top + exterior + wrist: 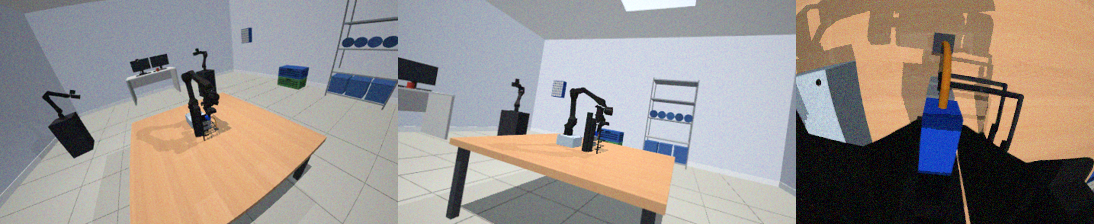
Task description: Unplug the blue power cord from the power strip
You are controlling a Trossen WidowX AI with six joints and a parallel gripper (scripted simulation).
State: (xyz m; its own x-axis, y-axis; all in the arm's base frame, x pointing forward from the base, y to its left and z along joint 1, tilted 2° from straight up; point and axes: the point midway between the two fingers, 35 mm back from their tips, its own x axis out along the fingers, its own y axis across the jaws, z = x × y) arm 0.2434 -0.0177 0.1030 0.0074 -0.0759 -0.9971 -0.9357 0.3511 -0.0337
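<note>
The blue plug lies 30 mm to the right of my gripper tip and 10 mm behind it.
</note>
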